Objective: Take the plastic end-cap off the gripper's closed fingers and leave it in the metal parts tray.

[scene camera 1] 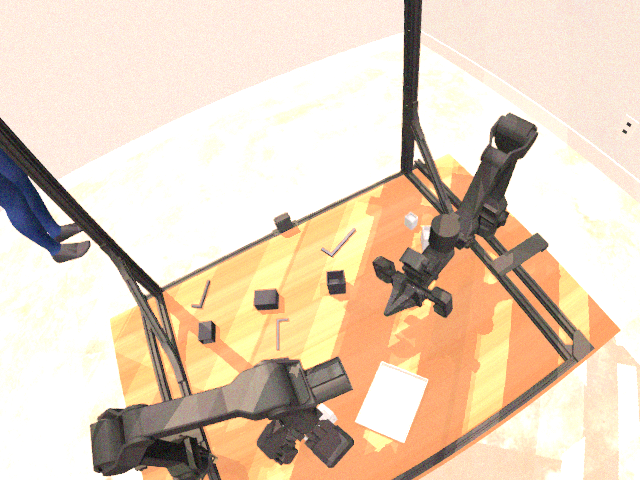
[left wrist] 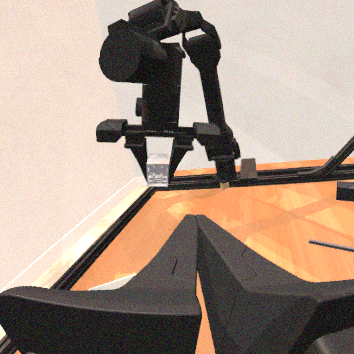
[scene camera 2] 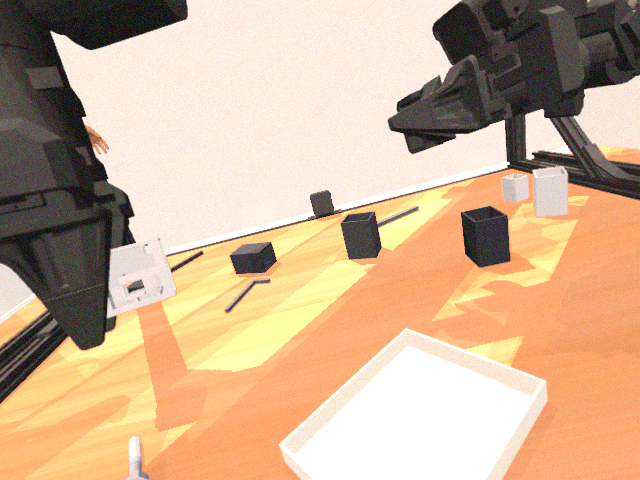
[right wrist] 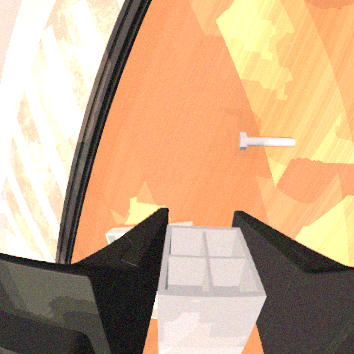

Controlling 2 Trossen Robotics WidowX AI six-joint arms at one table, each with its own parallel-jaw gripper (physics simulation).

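Frame: origin at the left arm's base, x left, y back, z up, level; millimetres.
Where they show: left gripper, between the fingertips: (scene camera 1: 385, 315) (left wrist: 193, 222) (scene camera 2: 390, 124); right gripper, between the fingertips: (scene camera 1: 317, 434) (left wrist: 157, 181) (scene camera 2: 100, 339) (right wrist: 200, 217); left arm's base, origin of its link: (scene camera 1: 484, 228); right arm's base, origin of its link: (scene camera 1: 197, 462) (left wrist: 226, 176).
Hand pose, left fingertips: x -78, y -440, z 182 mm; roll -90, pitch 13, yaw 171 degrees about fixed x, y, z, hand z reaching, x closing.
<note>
Each offset is from my left fingertips to the top centre of the thing. "spot": to the spot under its first point.
The pale grey plastic end-cap @[dx +5, dy -233, dz -15 mm] (scene camera 1: 326, 413) (scene camera 2: 129, 257) (left wrist: 158, 172) (right wrist: 207, 325) is between the fingers of my right gripper (scene camera 2: 100, 335) (left wrist: 157, 181) (right wrist: 200, 217), which is shut on it above the table. Its end with four square cells shows in the right wrist view. My left gripper (scene camera 1: 387, 313) (scene camera 2: 391, 124) (left wrist: 193, 222) is shut and empty, its bare fingertips together, well apart from the cap. The shallow, bright white tray @[dx +89, dy -104, dz -183 mm] (scene camera 1: 405, 370) (scene camera 2: 475, 361) lies on the table and looks empty; a small part shows in the left wrist view.
Dark boxes @[dx -187, dy +74, dz -140 mm] (scene camera 1: 336, 282) @[dx -320, dy -62, dz -165 mm] (scene camera 1: 266, 299) @[dx -398, dy -227, dz -170 mm] (scene camera 1: 206, 331) @[dx -28, dy +148, dz -140 mm] (scene camera 2: 485, 242) and L-shaped rods @[spot: dx -236, dy -120, dz -196 mm] (scene camera 1: 278, 335) @[dx -271, dy +202, dz -194 mm] (scene camera 1: 343, 241) lie across the table. White boxes (scene camera 1: 410, 220) (scene camera 2: 550, 193) stand near the left arm. A bolt @[dx -38, dy -282, dz -181 mm] (scene camera 2: 135, 449) (right wrist: 270, 142) is on the table. Dark frame rails (scene camera 1: 413, 103) border it.
</note>
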